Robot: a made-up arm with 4 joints. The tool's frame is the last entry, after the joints.
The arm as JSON. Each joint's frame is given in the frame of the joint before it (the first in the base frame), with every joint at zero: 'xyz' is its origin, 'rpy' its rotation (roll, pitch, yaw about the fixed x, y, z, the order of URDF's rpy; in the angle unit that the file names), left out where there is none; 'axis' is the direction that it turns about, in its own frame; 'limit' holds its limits. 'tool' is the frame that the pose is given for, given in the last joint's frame.
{
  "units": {
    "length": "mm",
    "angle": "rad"
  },
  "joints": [
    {
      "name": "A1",
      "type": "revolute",
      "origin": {
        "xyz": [
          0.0,
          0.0,
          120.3
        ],
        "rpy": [
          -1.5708,
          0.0,
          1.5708
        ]
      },
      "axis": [
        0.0,
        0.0,
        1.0
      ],
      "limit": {
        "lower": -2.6,
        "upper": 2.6
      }
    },
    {
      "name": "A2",
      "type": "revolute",
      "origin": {
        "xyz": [
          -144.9,
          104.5,
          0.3
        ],
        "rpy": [
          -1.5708,
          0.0,
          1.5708
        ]
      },
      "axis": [
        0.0,
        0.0,
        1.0
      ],
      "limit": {
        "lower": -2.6,
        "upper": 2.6
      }
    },
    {
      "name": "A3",
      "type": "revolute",
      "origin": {
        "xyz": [
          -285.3,
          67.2,
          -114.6
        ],
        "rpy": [
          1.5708,
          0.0,
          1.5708
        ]
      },
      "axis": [
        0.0,
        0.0,
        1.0
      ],
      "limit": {
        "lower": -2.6,
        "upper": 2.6
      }
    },
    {
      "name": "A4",
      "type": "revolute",
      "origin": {
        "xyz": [
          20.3,
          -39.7,
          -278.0
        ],
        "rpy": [
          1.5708,
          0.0,
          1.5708
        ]
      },
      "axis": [
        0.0,
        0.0,
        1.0
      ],
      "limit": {
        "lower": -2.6,
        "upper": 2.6
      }
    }
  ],
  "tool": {
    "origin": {
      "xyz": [
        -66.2,
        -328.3,
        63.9
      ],
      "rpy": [
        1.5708,
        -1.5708,
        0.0
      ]
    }
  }
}
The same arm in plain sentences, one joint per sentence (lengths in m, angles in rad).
The arm has four revolute joints in a row. What follows holds with every joint at zero, and every direction is one of the base frame's. The first joint lies 0.1203 m along +z from the base frame's origin and turns about -x, from -2.6000 to 2.6000 rad. The second joint lies 0.0003 m along -x and 0.1449 m along -y and 0.1045 m along -z from the first joint and turns about -y, from -2.6000 to 2.6000 rad. The third joint lies 0.0672 m along +x and 0.1146 m along +y and 0.2853 m along +z from the second joint and turns about -z, from -2.6000 to 2.6000 rad. The fourth joint lies 0.0203 m along +x and 0.0397 m along +y and 0.2780 m along +z from the third joint and turns about +x, from -2.6000 to 2.6000 rad. The tool frame, which is the frame that the pose is given for, lies 0.0639 m along +x and 0.0662 m along +y and 0.3283 m along +z from the fourth joint; its axes are the base frame's turned by roll 0.0000, pitch 0.0000 and yaw 0.0000 rad (as in URDF: about the fixed x, then y, then z).
